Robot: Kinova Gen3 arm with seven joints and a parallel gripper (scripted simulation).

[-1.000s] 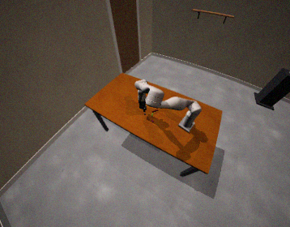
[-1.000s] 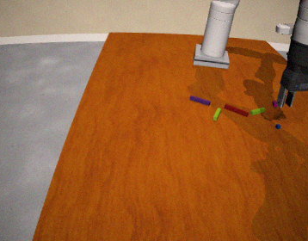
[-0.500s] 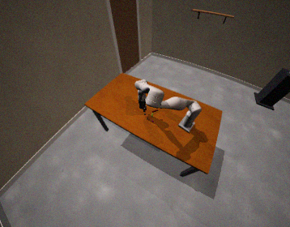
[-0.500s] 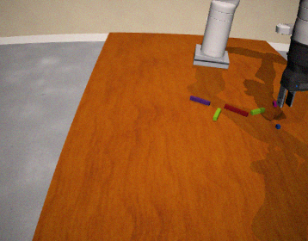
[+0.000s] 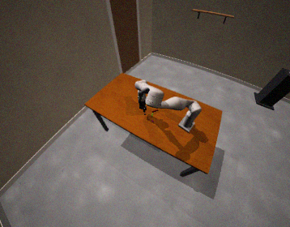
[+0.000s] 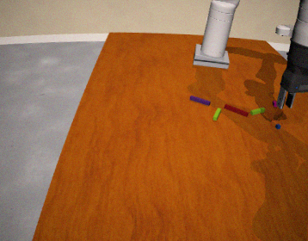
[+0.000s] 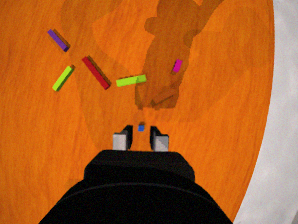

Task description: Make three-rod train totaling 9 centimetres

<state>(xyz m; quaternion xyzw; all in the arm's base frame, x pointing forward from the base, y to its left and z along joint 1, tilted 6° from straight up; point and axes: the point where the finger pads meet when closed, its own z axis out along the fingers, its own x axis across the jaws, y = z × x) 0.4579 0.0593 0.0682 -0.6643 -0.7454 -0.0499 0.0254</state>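
The blue rod lies 8 cm below my hand. Also, from my hand: orange rod: 6 cm behind, 3 cm to the left, 8 cm below; red rod: 8 cm behind, 9 cm to the right, 8 cm below; magenta rod: 12 cm behind, 5 cm to the left, 8 cm below.
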